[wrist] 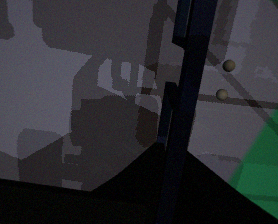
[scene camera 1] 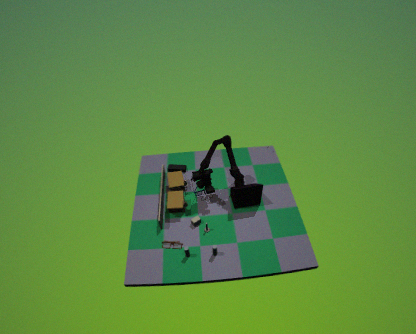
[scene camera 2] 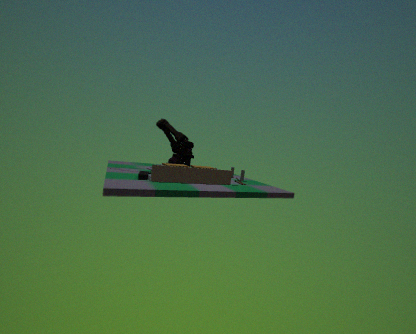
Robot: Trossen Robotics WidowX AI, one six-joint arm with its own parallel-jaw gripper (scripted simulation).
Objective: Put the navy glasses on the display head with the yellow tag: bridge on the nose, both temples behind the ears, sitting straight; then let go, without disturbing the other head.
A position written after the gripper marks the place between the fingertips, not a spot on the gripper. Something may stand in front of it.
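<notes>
A long upright board (scene camera 2: pixel 159 173) stands in the scene, and the gripper (wrist: pixel 166 153) can be seen as well.
</notes>
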